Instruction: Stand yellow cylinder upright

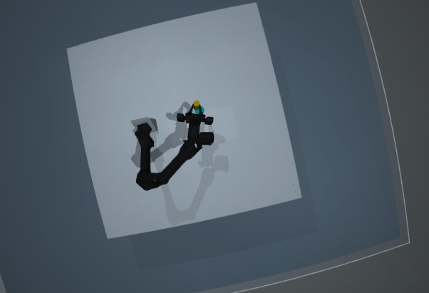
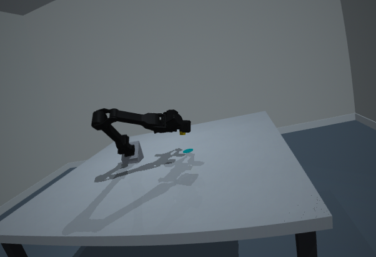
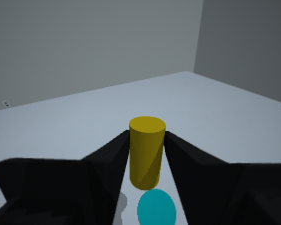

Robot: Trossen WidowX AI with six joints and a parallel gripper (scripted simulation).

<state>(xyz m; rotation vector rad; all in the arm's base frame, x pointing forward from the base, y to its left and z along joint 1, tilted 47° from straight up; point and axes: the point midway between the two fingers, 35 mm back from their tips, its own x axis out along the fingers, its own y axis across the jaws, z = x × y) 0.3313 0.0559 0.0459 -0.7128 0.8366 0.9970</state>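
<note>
Right now my gripper tip is 15 cm above the cyan circle and 2 cm to the left of it. Round my gripper tip: yellow cylinder (2 cm below).
</note>
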